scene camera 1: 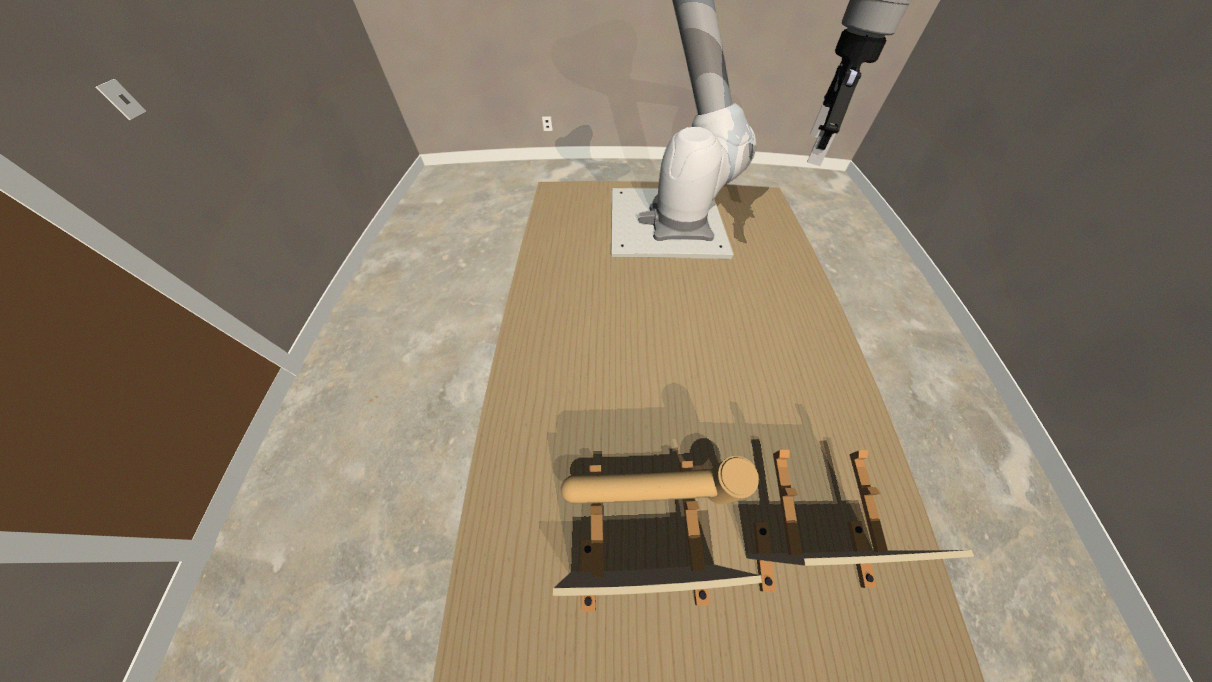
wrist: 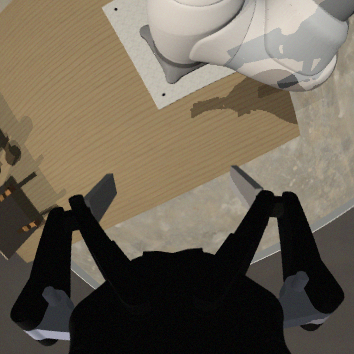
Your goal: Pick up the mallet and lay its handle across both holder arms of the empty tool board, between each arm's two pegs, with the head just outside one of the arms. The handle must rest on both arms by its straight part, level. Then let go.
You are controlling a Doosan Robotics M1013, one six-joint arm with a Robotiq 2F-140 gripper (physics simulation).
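Places are measured from the arm's base along level axes (x ahead, y left, z up), in metres.
Where they show: gripper, fingertip midpoint: (scene camera 1: pixel 814 149) (wrist: pixel 171 179); arm's base at its link origin: (scene camera 1: pixel 680 222).
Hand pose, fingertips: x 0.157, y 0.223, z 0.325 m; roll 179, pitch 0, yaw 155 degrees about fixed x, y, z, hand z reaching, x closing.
Things, the pixels of their centre, and the offset from my fingertips. Level surfaces: height alone.
- light wooden mallet at the middle of its body: (scene camera 1: pixel 655 486) 0.617 m ahead, 0.378 m right, 0.231 m down
- left tool board at the middle of its body: (scene camera 1: pixel 646 537) 0.691 m ahead, 0.394 m right, 0.241 m down
- empty tool board at the middle of its body: (scene camera 1: pixel 838 518) (wrist: pixel 9 215) 0.681 m ahead, 0.081 m right, 0.241 m down
- long wooden table at its surface level: 0.339 m down
A light wooden mallet (scene camera 1: pixel 644 486) lies across both holder arms of the left tool board (scene camera 1: pixel 652 586) in the scene view, with its handle across the arms and its round head just outside the right arm. The empty tool board (scene camera 1: pixel 889 557) (wrist: pixel 16 215) stands to the right of it. Its two orange-brown holder arms (scene camera 1: pixel 789 508) (scene camera 1: pixel 872 508) bear upright pegs and hold nothing. My gripper (scene camera 1: pixel 819 152) (wrist: pixel 171 179) is wide open and empty. It hangs high up at the back right in the scene view, beside the robot's base and far from the mallet and both boards.
The robot's base stands on a white plate (scene camera 1: pixel 633 241) (wrist: pixel 145 80) at the back of the long wooden table (scene camera 1: pixel 661 330) (wrist: pixel 65 100). The two boards stand side by side near its front. Stone-like floor (scene camera 1: pixel 372 339) and walls surround the table.
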